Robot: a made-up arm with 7 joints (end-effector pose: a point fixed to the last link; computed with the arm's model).
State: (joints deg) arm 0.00 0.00 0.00 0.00 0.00 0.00 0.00
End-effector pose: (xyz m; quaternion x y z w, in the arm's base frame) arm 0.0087 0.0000 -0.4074 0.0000 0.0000 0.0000 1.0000
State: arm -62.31 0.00 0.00 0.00 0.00 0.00 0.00
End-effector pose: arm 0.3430 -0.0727 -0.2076 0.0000 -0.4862 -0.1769 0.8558
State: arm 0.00 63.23 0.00 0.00 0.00 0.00 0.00
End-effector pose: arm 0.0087 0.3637 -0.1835 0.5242 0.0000 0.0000 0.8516
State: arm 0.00 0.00 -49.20 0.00 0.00 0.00 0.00
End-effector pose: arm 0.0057 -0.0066 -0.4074 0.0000 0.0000 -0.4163 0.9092
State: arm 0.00 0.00 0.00 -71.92 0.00 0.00 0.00
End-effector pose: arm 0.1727 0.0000 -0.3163 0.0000 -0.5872 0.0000 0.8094
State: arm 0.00 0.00 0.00 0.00 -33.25 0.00 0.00
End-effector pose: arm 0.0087 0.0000 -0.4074 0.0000 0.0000 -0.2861 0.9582
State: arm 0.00 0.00 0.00 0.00 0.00 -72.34 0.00
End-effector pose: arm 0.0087 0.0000 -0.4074 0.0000 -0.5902 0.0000 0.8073
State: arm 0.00 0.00 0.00 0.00 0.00 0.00 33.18
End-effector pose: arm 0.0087 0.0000 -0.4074 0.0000 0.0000 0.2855 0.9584
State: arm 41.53 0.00 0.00 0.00 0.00 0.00 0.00
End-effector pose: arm -0.2473 -0.0309 -0.3224 0.0000 0.3332 0.1213 0.9350
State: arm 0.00 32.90 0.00 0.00 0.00 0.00 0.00
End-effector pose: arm 0.0087 0.2213 -0.3421 0.2832 0.0000 0.0000 0.9591
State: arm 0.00 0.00 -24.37 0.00 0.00 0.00 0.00
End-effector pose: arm 0.0079 -0.0036 -0.4074 0.0000 0.0000 -0.2111 0.9775
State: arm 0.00 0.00 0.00 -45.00 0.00 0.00 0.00
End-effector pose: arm 0.1265 0.0000 -0.3745 0.0000 -0.3827 0.0000 0.9239
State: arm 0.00 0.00 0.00 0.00 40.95 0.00 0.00
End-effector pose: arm 0.0087 0.0000 -0.4074 0.0000 0.0000 0.3498 0.9368
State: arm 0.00 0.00 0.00 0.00 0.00 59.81 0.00
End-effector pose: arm 0.0087 0.0000 -0.4074 0.0000 0.4986 0.0000 0.8669
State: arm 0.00 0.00 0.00 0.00 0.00 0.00 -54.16
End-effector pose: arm 0.0087 0.0000 -0.4074 0.0000 0.0000 -0.4552 0.8904
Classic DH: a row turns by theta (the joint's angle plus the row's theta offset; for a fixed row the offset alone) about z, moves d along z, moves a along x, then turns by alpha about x. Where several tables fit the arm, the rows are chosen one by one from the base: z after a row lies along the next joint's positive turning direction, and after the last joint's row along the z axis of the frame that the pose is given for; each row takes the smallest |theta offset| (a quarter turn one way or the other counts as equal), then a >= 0, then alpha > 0; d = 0 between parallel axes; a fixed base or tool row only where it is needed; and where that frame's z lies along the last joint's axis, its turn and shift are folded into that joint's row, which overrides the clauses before.
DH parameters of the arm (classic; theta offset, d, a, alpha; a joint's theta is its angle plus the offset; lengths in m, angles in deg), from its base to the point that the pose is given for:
base (fixed): 0 0 0 -70
joint 1: 90 0 0 90
joint 2: 70 0 0 -90
joint 3: -90 -0.2488 0.0279 -90
joint 4: 0 0 -0.0192 90
joint 5: 0 -0.1586 0 -90
joint 6: 0 0 0 90
joint 7: 0 0 0 0

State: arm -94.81 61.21 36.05 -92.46 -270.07 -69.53 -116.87
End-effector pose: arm 0.1108 0.1844 0.2387 -0.2714 0.6301 -0.7020 0.1910
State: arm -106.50 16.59 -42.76 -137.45 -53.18 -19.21 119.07
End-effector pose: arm 0.1018 -0.1526 0.0982 0.4816 0.3928 0.7626 0.1797
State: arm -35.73 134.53 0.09 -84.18 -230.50 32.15 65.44
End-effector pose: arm 0.0801 0.1732 0.2793 -0.4034 -0.6215 0.3086 0.5965
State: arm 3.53 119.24 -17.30 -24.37 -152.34 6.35 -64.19
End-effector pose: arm 0.0749 0.3626 0.1720 0.2651 -0.7637 0.3753 0.4534
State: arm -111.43 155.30 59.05 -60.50 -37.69 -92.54 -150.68
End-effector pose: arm -0.3446 0.1542 0.0042 -0.1330 -0.8915 -0.3927 0.1826
